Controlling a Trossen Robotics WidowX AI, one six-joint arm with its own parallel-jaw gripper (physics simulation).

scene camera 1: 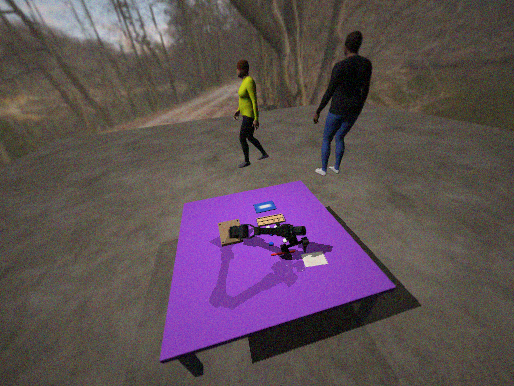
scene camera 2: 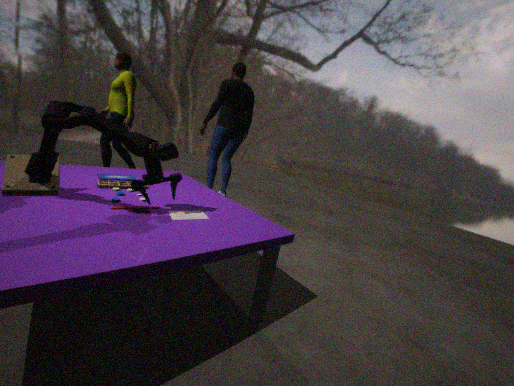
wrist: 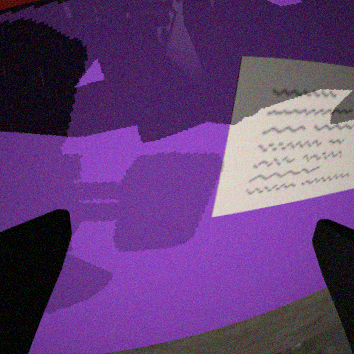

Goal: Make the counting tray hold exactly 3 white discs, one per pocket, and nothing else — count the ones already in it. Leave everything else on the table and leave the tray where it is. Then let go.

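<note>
The wooden counting tray [scene camera 1: 270, 219] [scene camera 2: 107, 185] stands behind the arm; its pockets are too small and dark to tell what they hold. Several white discs lie loose in front of it, among them one white disc [scene camera 1: 284, 240] near the gripper and another white disc [scene camera 2: 142, 199] in the second scene view. Blue discs, one of them a blue disc [scene camera 1: 271, 244] [scene camera 2: 116, 200], lie beside them. My gripper [scene camera 1: 296, 251] [scene camera 2: 161, 200] [wrist: 196, 229] is open and empty above the table, between the discs and the paper sheet. The tray and discs do not show in the wrist view.
A written paper sheet [scene camera 1: 315, 259] [scene camera 2: 190, 215] [wrist: 285, 145] lies near the gripper. A red stick [scene camera 1: 276, 254] [scene camera 2: 120, 207] lies in front of the discs. A blue item [scene camera 1: 257, 207] [scene camera 2: 117, 176] lies behind the tray. Two people stand beyond the purple table [scene camera 1: 240, 300] [scene camera 2: 100, 250].
</note>
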